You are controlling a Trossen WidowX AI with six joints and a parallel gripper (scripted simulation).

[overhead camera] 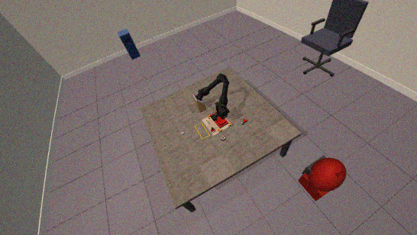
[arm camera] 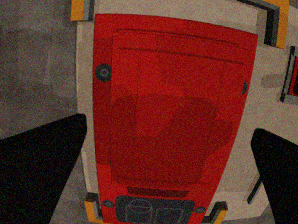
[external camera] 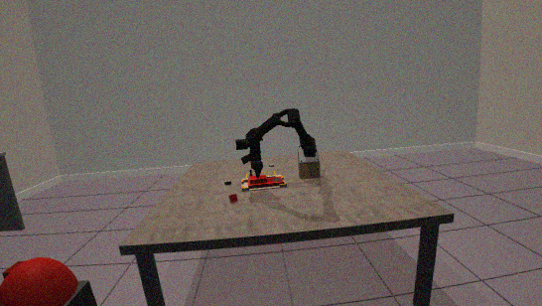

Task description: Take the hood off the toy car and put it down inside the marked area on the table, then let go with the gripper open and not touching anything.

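Now: the red hood 20 mm below my gripper tip.
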